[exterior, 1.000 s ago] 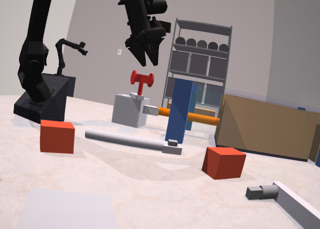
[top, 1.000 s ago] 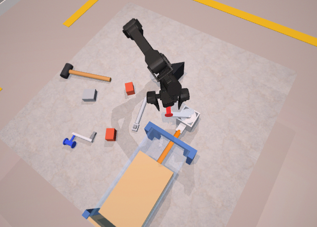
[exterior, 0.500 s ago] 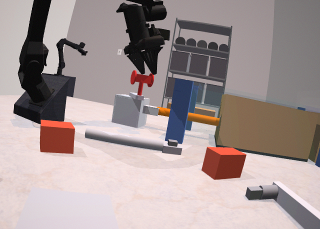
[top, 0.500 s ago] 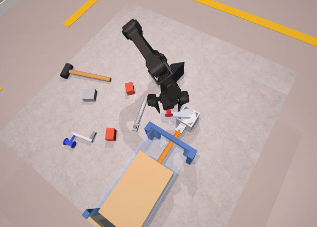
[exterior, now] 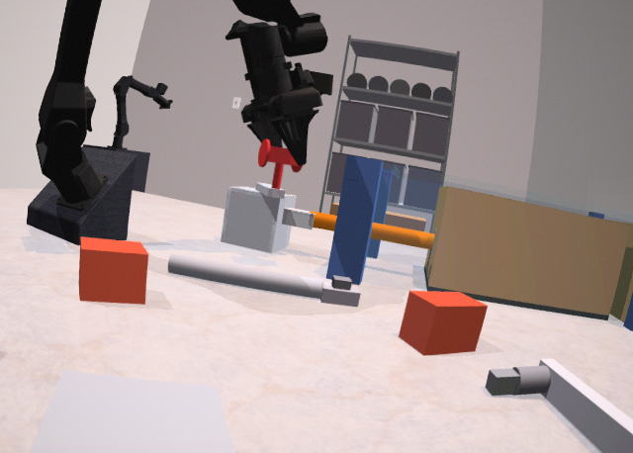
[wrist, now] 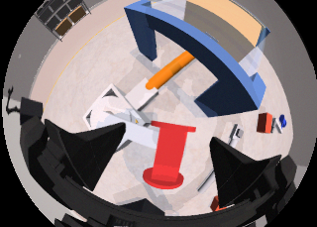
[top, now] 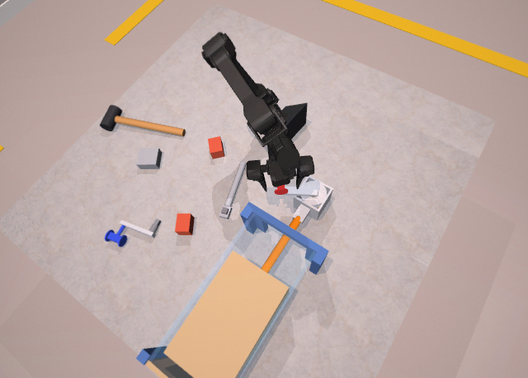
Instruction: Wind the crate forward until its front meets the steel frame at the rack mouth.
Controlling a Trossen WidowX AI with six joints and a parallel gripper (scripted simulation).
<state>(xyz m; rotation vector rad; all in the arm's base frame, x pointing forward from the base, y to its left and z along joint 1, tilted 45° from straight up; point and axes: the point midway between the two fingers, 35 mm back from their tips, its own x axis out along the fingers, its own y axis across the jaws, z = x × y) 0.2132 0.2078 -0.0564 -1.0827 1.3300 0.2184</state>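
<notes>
The red knob lies 10 mm behind my gripper tip, 10 mm to the right of it and 10 mm below it. From my gripper tip the other things lie so: frame (90 mm ahead, 90 mm to the left, 30 mm below); grey winch (80 mm behind, 60 mm to the left, 110 mm below); crank handle (30 mm behind, 20 mm to the left, 40 mm below).
</notes>
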